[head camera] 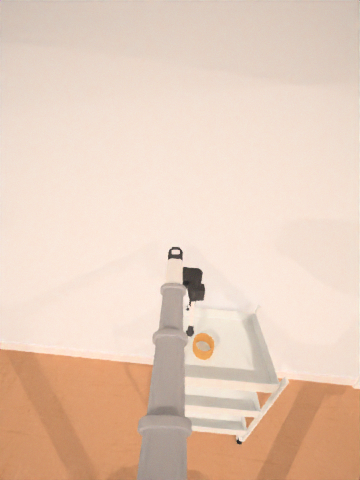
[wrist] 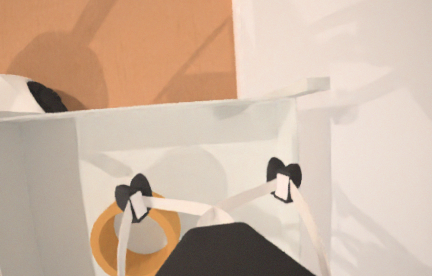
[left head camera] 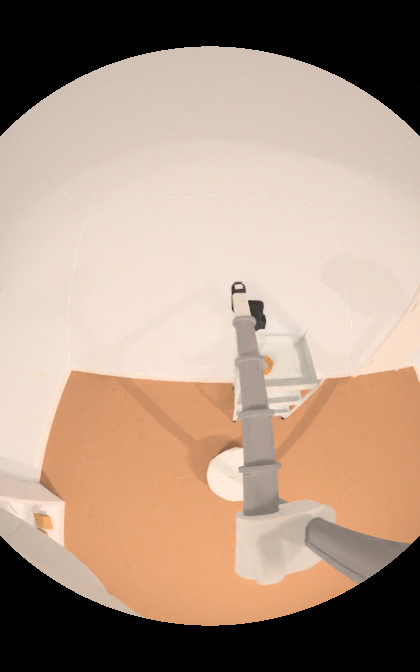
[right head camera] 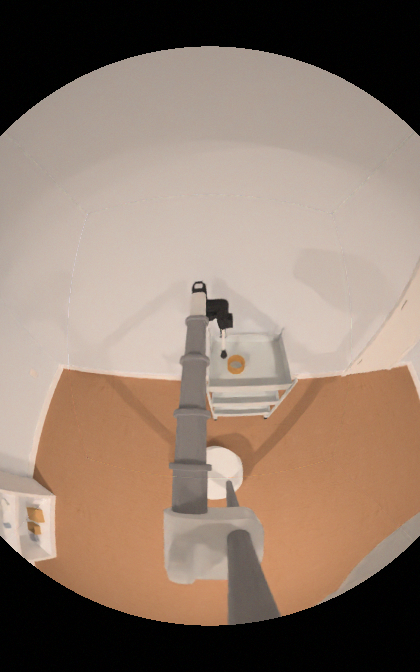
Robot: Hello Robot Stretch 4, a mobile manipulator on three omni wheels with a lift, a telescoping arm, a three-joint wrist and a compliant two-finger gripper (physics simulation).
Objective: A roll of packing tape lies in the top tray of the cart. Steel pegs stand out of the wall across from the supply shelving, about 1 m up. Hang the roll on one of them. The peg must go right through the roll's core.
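The orange roll of packing tape lies flat, core facing up, in the top tray of the white cart. My gripper is open, with its fingers well apart. It hangs above the tray. In the wrist view, the left fingertip overlaps the roll's far rim, and the right fingertip is over the tray's right part, beyond the roll. Nothing is between the fingers. In the left head view my arm covers part of the roll. The steel pegs do not show.
The cart stands close to a plain pale wall. My round white base stands on the floor in front of it. White shelving with orange items is at the lower left. A door is at the right.
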